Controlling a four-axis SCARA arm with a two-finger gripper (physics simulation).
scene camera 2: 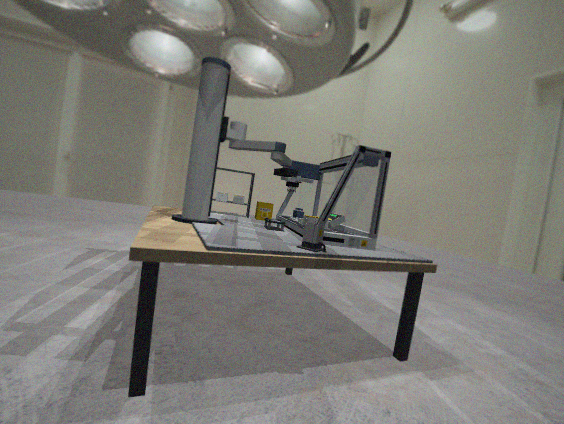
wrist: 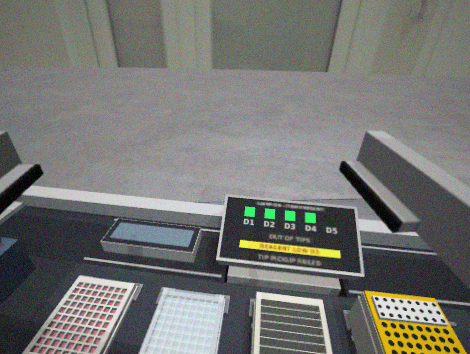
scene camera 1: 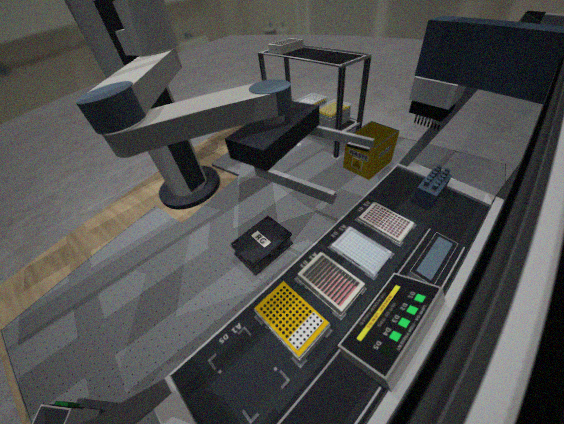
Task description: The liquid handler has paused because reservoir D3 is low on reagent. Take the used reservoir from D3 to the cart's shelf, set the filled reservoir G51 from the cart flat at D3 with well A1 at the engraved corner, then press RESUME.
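Places are measured from the arm's base along level axes (x ahead, y left, z up), in metres.
Where they show: gripper, fingertip midpoint: [scene camera 2: 306, 181] [wrist: 197, 150] [scene camera 1: 355, 167]; arm's base at its link origin: [scene camera 2: 194, 221] [scene camera 1: 190, 187].
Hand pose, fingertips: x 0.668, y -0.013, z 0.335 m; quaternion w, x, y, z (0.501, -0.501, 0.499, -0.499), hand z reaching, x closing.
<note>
Each offset is from my fingertips to the top centre of the thing. "*": to the spot under its first point.
The used reservoir {dx +0.013, dy -0.088, dz -0.240 m} [scene camera 1: 331, 283] [wrist: 291, 325], a pale-rimmed tray with long troughs, lies flat at D3 between a white plate and the yellow tip rack. Pinkish liquid shows in scene camera 1. A pale box-like reservoir {dx -0.550, dy +0.601, dz +0.059 m} [scene camera 1: 285, 46] stands on the left end of the cart's top; its label is unreadable. The cart {dx -0.424, dy +0.571, dz +0.034 m} [scene camera 1: 341, 90] [scene camera 2: 251, 196] stands behind the mat. My gripper [scene camera 1: 353, 170] [scene camera 2: 301, 180] [wrist: 197, 150] is open and empty, above the deck's near side. The status panel {* dx +0.157, dy -0.135, dz -0.197 m} [scene camera 1: 392, 327] [wrist: 290, 235] shows "REAGENT LOW D3" in yellow. RESUME is not readable.
The yellow tip rack {dx -0.011, dy -0.210, dz -0.206 m} [scene camera 1: 292, 317] [wrist: 410, 320], white plate {dx +0.037, dy +0.033, dz -0.257 m} [scene camera 1: 361, 250] [wrist: 185, 320] and red-welled plate {dx +0.061, dy +0.155, dz -0.257 m} [scene camera 1: 386, 221] [wrist: 80, 315] flank D3. A yellow waste bin {dx -0.100, dy +0.464, dz -0.187 m} [scene camera 1: 372, 157] [scene camera 2: 264, 210], dark RG block {dx -0.212, dy -0.068, dz -0.267 m} [scene camera 1: 262, 245] and blue pipetting head {* dx +0.132, dy +0.303, dz +0.110 m} [scene camera 1: 485, 60] are nearby.
</note>
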